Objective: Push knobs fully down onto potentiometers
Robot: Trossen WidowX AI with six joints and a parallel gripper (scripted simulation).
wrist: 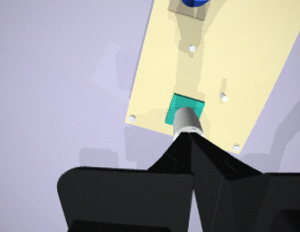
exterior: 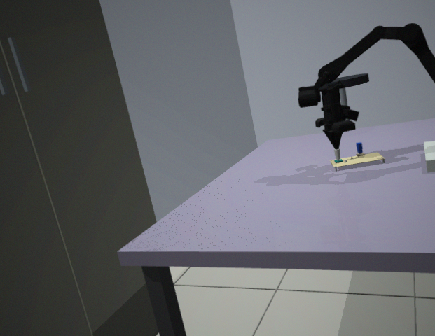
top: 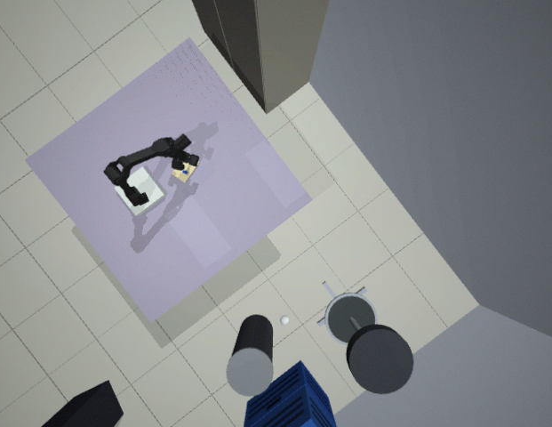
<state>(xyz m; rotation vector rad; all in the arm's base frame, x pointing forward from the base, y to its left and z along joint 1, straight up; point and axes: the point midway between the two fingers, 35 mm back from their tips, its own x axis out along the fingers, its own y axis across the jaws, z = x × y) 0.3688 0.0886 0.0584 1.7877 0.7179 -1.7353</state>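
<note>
My gripper tip is now 10 mm above the grey knob. From my gripper tip the other things lie so: blue knob: 60 mm behind, 50 mm to the right, 20 mm below.
</note>
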